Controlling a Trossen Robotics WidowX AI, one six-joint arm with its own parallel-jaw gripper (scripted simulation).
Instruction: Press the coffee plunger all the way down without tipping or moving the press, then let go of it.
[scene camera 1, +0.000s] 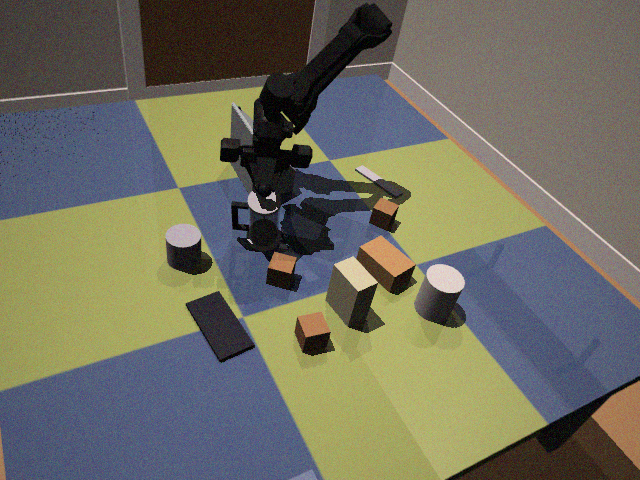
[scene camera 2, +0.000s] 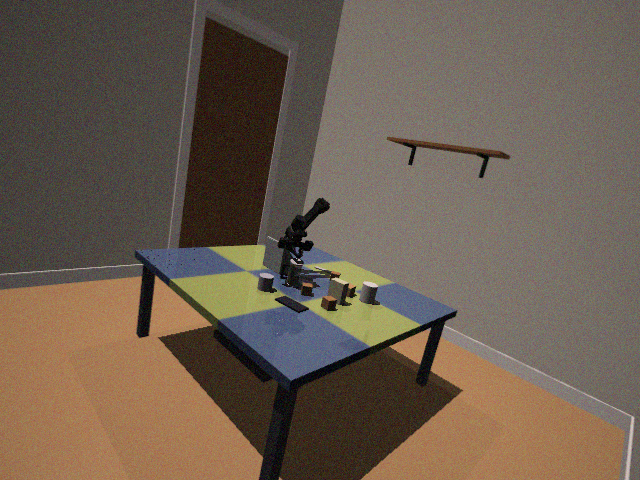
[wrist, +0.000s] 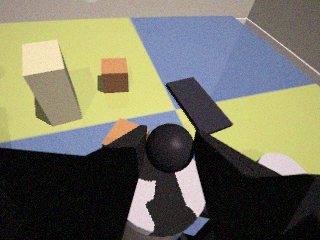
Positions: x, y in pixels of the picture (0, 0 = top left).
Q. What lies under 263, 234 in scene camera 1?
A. A coffee press.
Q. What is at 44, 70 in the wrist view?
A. A tall cream block.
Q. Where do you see a flat black slab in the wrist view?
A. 203, 112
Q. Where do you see the gripper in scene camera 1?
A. At 265, 191
